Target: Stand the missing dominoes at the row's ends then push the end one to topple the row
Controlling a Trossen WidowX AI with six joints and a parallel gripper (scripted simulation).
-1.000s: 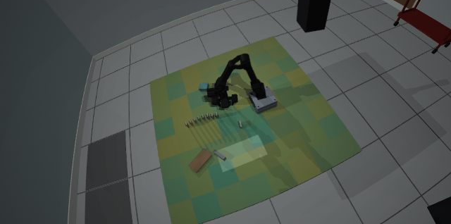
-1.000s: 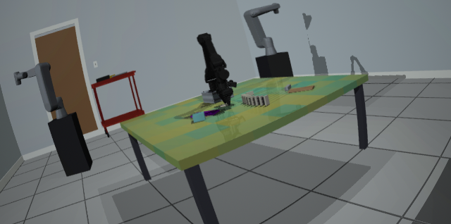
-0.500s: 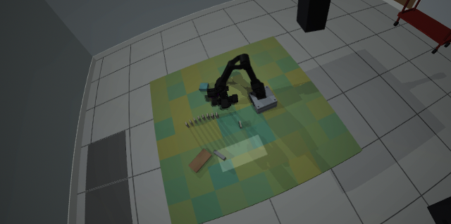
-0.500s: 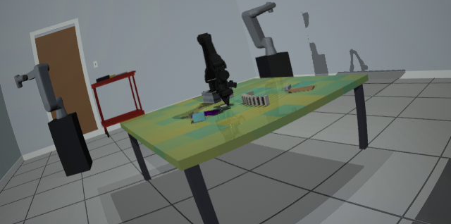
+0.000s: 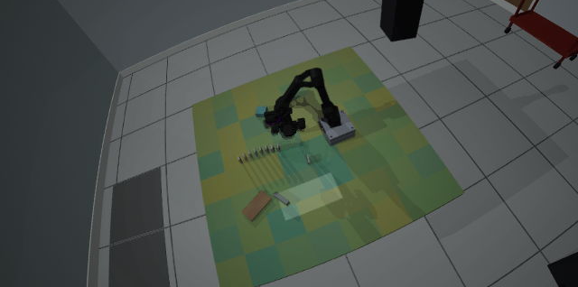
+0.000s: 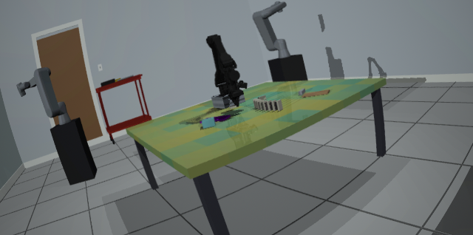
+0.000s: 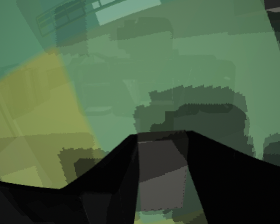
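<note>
Right now my gripper tip is 160 mm to the left of the flat purple piece, 70 mm short of it and 20 mm above it. From my gripper tip the other things lie so: teal block (220 mm to the right, 160 mm ahead, 10 mm below); grey piece (370 mm to the left, 110 mm ahead, 10 mm below); flat brown board (380 mm to the left, 250 mm ahead, 20 mm below).
</note>
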